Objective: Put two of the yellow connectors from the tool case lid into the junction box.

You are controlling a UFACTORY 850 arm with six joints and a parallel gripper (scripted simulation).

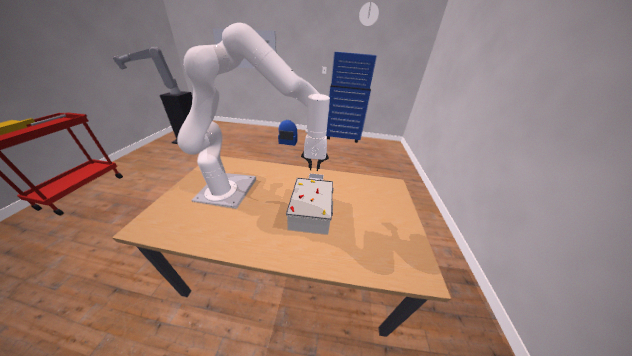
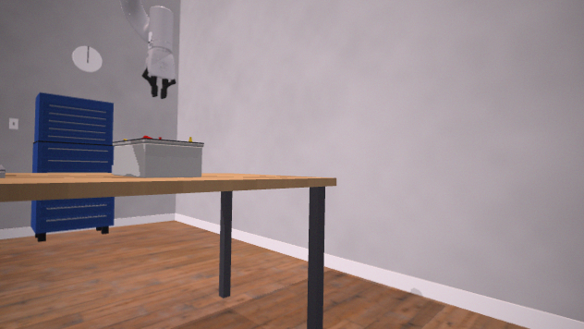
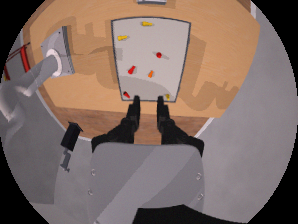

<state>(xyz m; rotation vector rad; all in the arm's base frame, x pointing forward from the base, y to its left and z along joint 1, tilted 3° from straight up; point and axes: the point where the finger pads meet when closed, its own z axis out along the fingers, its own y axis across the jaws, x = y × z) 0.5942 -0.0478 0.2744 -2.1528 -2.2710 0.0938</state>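
Now: hand 23 cm above the grey tool case. From my hand the other things lie so: red connector 19 cm below, 12 cm to the right, 8 cm behind.
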